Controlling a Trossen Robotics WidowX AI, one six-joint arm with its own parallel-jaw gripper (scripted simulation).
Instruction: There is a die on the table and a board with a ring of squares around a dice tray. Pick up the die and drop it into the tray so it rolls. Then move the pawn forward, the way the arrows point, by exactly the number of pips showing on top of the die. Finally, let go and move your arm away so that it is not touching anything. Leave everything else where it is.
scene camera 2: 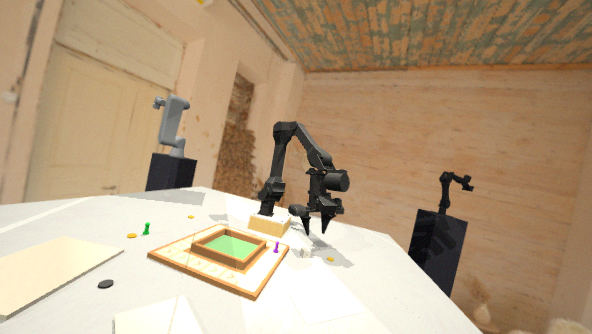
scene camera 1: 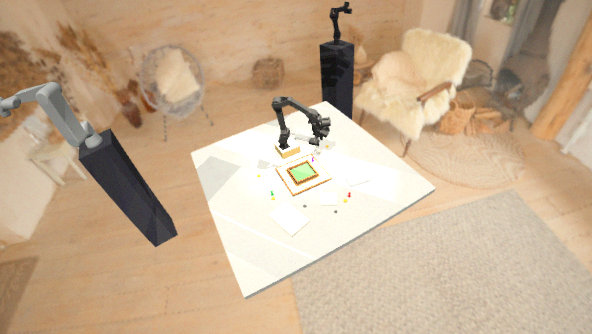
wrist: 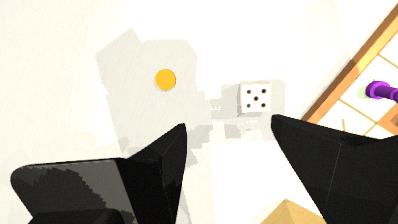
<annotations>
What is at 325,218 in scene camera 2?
My gripper.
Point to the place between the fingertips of my gripper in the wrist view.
At 228,125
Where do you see a green dice tray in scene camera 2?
At 231,246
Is my gripper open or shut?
Open.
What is my gripper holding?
Nothing.
</annotations>
